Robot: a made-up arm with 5 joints. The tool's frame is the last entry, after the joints.
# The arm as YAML. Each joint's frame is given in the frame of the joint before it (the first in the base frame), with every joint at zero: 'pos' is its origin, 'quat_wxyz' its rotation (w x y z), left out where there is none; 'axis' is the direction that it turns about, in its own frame. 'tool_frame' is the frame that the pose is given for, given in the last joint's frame.
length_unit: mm
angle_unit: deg
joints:
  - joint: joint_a
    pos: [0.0, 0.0, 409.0]
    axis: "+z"
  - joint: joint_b
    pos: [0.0, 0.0, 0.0]
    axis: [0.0, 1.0, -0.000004]
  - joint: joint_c
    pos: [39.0, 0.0, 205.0]
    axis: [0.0, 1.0, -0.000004]
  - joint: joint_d
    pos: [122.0, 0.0, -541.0]
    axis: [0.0, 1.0, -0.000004]
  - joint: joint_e
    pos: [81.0, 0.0, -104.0]
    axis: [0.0, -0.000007, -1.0]
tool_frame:
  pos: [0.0, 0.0, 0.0]
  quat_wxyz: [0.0, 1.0, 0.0, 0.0]
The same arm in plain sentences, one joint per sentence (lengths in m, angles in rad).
The arm has five revolute joints in a row. What follows holds with every joint at zero, and every direction is one of the base frame's. The first joint sits 0.409 m along +z from the base frame's origin and rotates about +z. The second joint sits at the same point as the first joint and rotates about +y. The third joint sits 0.039 m along +x and 0.205 m along +z from the second joint and rotates about +y. The fourth joint sits 0.122 m along +x and 0.541 m along -z from the third joint and rotates about +y. The fifth joint sits 0.081 m along +x and 0.104 m along -z from the fourth joint and rotates about -z. The tool frame, which is the frame that the pose is given for, sits at the same point as the fifth joint; its axes are the base frame's turned by roll 3.1416, pitch 0 and yaw 0 rad (as in URDF: about the fixed x, then y, then z).
